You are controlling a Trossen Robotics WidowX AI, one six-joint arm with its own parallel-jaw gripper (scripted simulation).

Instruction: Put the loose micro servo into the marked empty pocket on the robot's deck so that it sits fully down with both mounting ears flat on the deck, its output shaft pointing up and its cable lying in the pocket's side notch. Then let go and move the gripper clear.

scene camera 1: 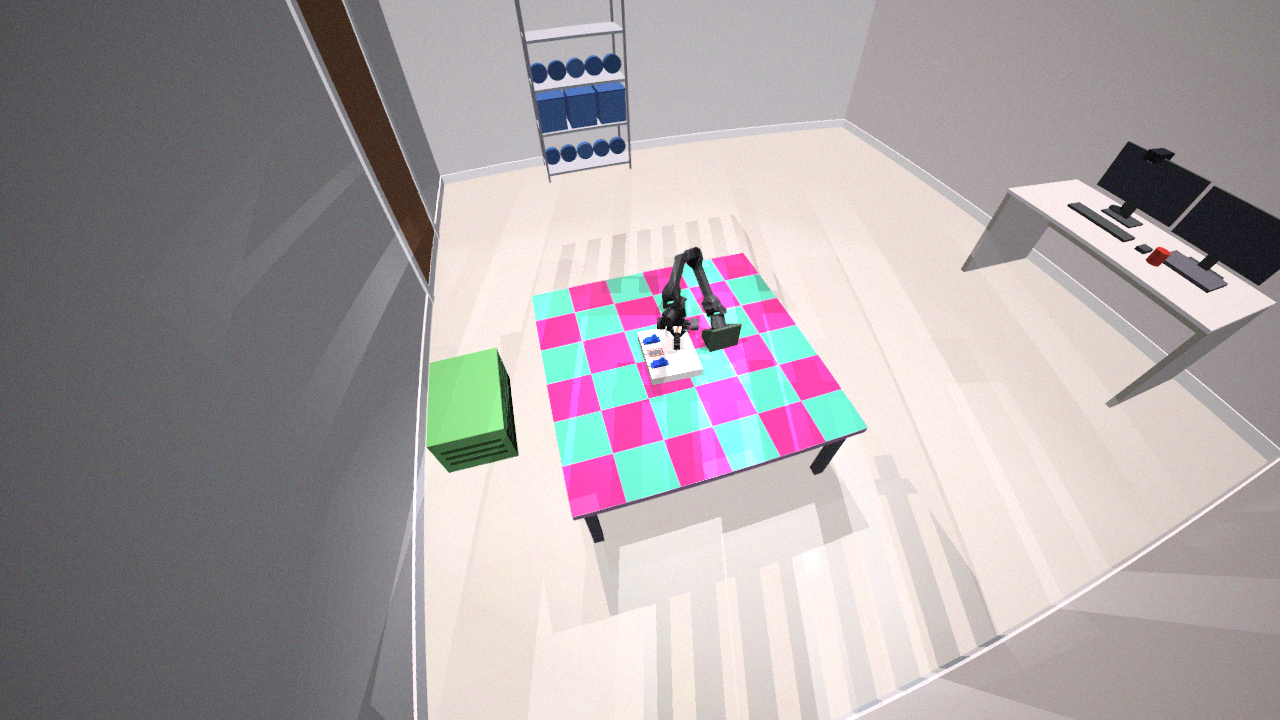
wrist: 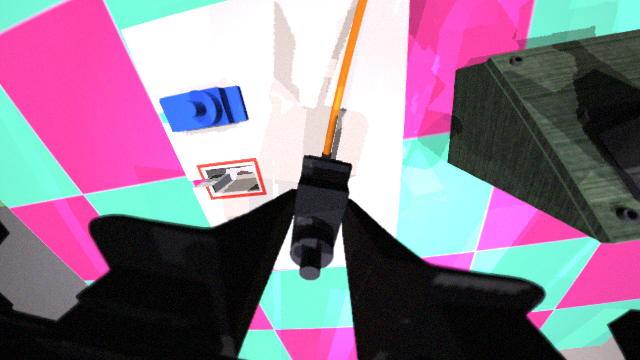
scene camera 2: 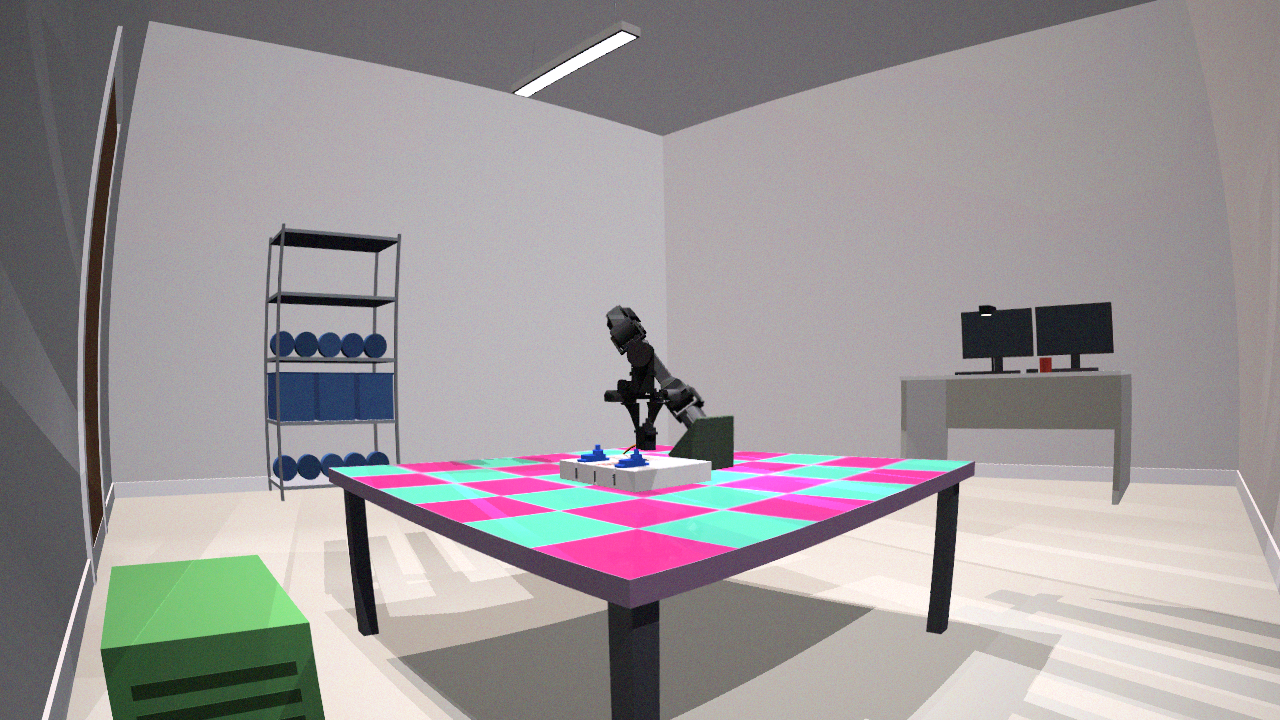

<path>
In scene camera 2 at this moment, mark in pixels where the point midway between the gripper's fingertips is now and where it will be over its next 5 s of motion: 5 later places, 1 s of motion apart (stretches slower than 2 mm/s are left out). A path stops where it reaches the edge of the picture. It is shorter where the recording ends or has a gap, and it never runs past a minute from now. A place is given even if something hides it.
My gripper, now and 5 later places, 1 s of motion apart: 643,430; 641,430; 613,432; 607,441; 607,452; 607,458
</path>
